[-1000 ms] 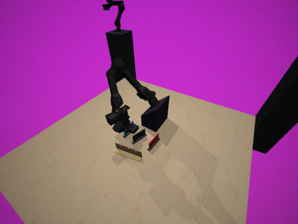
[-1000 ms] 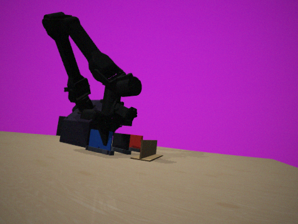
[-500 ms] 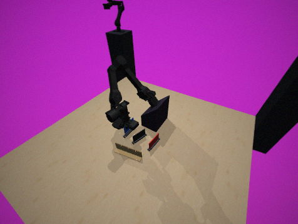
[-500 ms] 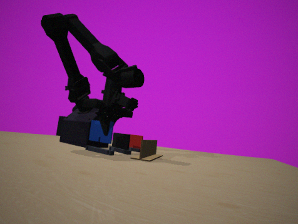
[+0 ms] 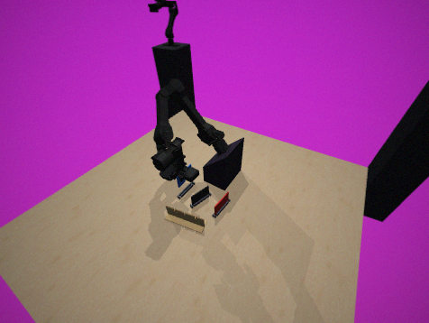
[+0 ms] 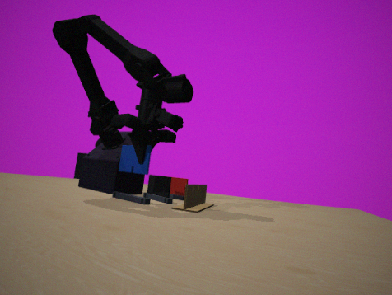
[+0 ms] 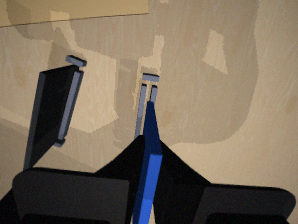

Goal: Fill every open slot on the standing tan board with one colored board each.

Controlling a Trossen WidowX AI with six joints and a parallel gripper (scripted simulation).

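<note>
My gripper tip is now 12 cm short of the tan board, 9 cm to the right of it and 7 cm above it. The rest, counted from my gripper tip: black board 10 cm to the left, 7 cm below; blue board 3 cm behind; red board 20 cm to the left, 7 cm below, 1 cm behind.
</note>
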